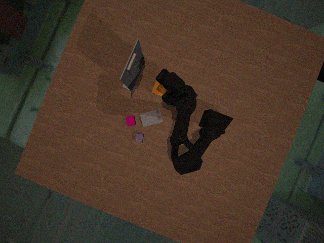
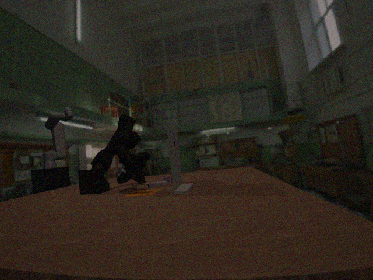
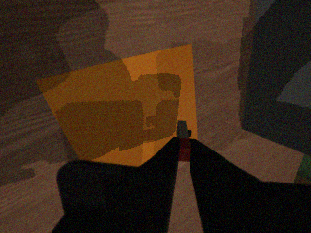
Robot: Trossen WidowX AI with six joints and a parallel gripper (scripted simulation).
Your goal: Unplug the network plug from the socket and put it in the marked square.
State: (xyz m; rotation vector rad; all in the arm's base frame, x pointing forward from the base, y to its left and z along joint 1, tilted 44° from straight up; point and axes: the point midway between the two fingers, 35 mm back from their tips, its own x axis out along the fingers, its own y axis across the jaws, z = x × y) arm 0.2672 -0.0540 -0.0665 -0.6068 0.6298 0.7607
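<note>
Right now the orange marked square is 1 cm behind my gripper tip and 4 cm below it. Round my gripper tip: network plug: 1 cm ahead; then upright grey panel: 15 cm ahead, 1 cm to the left, 8 cm above; then grey flat plate: 19 cm to the left, 3 cm below.
</note>
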